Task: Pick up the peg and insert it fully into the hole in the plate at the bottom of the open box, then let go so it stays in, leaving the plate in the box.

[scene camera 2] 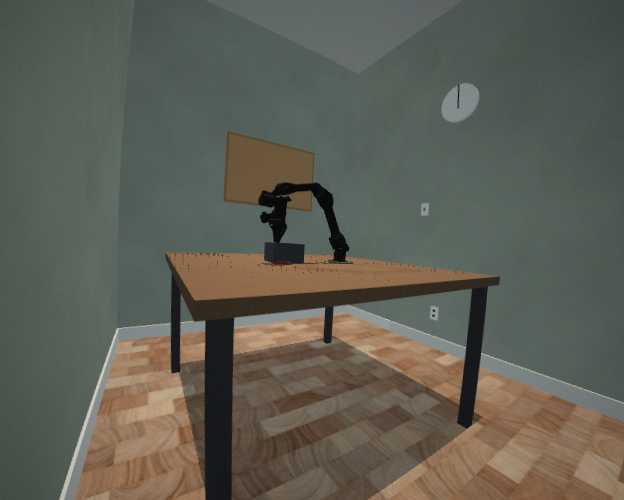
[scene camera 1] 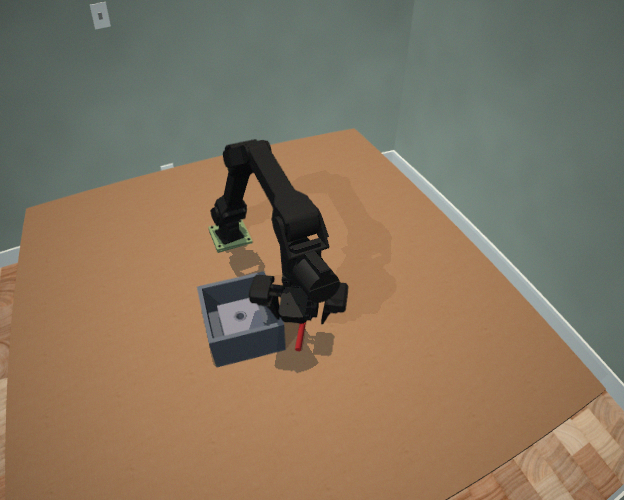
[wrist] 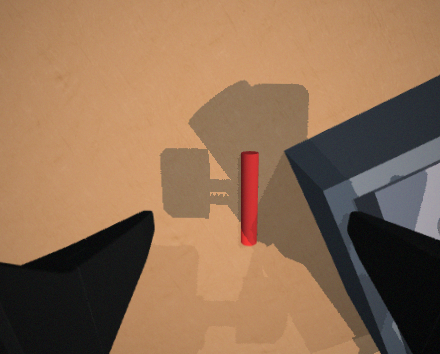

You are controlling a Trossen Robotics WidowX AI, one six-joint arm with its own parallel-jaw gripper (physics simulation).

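Places are measured from the arm's base along level axes (x ahead, y left, z up), in metres.
Where they show: gripper, between the fingertips: (scene camera 2: 276,242) (wrist: 251,220); arm's base, origin of its link: (scene camera 2: 339,260) (scene camera 1: 229,234).
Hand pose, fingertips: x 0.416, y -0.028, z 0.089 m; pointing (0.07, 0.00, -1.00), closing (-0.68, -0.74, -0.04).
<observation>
Things, the pixels of their top centre, and the offset from my fingertips. Level surfaces: height alone.
- red peg, centre of its top: (wrist: 249,203) (scene camera 1: 300,333) (scene camera 2: 281,261) dy +0.015, dx -0.023, dz -0.088 m
- dark blue-grey box, centre of its top: (scene camera 1: 238,305) (scene camera 2: 284,243) dy -0.089, dx -0.109, dz -0.004 m
- pale plate, centre of its top: (scene camera 1: 240,315) dy -0.089, dx -0.109, dz -0.041 m
- brown table, height of its surface: dz -0.102 m
The red peg (scene camera 1: 299,338) (scene camera 2: 281,263) (wrist: 249,200) lies flat on the table beside the open box. The dark blue-grey box (scene camera 1: 247,347) (scene camera 2: 285,253) (wrist: 380,125) stands close to it. The pale plate (scene camera 1: 227,313) lies on the box floor, and its round hole (scene camera 1: 240,315) is empty. My gripper (scene camera 1: 301,318) (scene camera 2: 276,241) (wrist: 251,220) is open and empty, pointing down, above the table. In the wrist view the peg lies between the two fingers, lengthwise in the picture, and the right finger overlaps the box. In scene camera 1 the gripper hides the peg's far end.
The box wall stands close on one side of the peg, under the right finger in the wrist view. The arm's green base plate (scene camera 1: 244,240) sits on the brown table (scene camera 1: 130,416) (scene camera 2: 312,281) behind the box. The arm's shadow falls around the peg.
</observation>
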